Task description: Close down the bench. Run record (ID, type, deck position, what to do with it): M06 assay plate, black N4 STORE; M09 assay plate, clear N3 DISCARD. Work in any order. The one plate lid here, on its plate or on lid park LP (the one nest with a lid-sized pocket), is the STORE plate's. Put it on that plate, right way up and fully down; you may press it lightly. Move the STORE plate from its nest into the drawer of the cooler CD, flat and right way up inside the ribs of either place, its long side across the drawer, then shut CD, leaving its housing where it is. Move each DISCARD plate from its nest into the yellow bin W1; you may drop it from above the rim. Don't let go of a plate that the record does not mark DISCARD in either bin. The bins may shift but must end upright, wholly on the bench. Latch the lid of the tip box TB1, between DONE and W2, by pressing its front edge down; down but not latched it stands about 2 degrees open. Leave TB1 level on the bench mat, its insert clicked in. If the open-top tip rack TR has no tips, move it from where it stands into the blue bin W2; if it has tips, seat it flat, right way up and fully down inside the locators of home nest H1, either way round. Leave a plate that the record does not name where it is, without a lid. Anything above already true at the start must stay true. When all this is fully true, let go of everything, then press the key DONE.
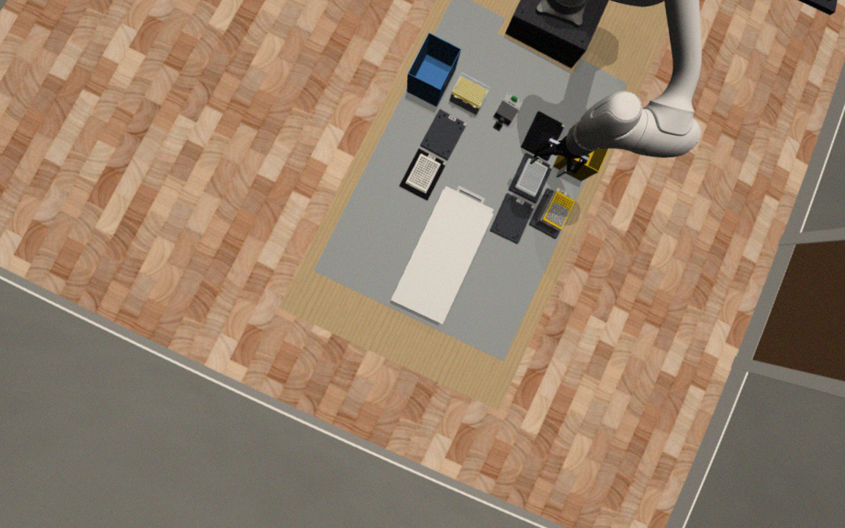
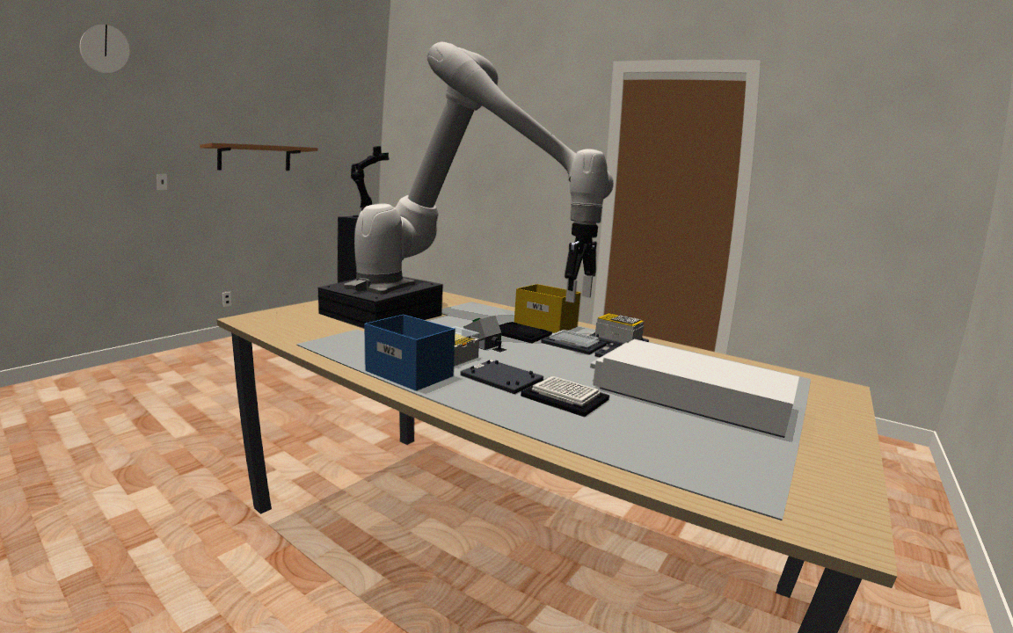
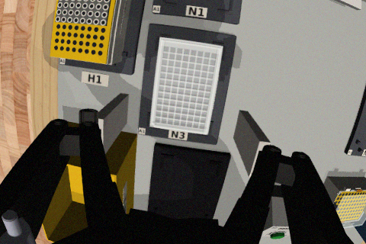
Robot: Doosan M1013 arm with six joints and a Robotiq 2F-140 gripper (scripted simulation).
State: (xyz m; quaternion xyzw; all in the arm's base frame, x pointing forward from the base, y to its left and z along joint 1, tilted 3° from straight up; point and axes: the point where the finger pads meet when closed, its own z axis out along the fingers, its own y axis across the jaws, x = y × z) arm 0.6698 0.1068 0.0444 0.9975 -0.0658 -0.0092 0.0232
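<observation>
The nest N3 lies 16 cm below my hand. From my hand the other things lie so: black lid park (18 cm behind, 16 cm below); yellow tip rack (12 cm to the left, 11 cm below, 10 cm ahead); nest N1 (18 cm ahead, 16 cm below, 2 cm to the right).
</observation>
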